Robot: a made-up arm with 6 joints.
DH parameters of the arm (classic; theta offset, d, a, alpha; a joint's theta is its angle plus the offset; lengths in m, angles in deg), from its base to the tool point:
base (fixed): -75.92 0 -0.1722 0
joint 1: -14.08 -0.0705 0.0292 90
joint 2: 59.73 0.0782 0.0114 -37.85
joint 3: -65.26 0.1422 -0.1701 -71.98
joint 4: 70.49 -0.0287 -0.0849 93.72
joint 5: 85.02 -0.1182 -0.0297 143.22
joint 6: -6.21 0.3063 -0.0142 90
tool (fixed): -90 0.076 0 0
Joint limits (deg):
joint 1: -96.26..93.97
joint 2: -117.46..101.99
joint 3: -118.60..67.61
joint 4: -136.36..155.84
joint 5: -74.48..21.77
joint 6: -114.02..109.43
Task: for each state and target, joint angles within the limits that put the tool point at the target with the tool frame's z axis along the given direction. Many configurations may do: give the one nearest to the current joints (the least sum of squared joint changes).
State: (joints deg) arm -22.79 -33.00 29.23 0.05 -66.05 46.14
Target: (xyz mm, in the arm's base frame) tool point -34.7 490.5 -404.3 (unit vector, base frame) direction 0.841 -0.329 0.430
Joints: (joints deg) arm 3.12 -18.81 52.22 -8.21 -59.10 94.32
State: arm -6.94 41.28 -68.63 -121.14 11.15 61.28
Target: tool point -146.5 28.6 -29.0 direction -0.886 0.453 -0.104
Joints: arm -44.14 50.97 -84.76 -90.60 -26.30 109.43
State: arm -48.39 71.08 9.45 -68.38 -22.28 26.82
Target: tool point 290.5 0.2 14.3 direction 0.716 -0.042 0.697
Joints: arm -49.41 10.76 -26.70 -37.01 -30.57 2.30
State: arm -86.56 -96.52 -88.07 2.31 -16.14 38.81
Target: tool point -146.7 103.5 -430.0 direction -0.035 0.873 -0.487
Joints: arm -65.08 -100.11 -111.65 -40.88 -3.31 86.66
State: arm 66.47 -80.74 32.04 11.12 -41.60 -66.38
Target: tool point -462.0 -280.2 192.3 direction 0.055 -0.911 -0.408
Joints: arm 72.72 -102.75 63.85 55.71 -63.91 -83.15
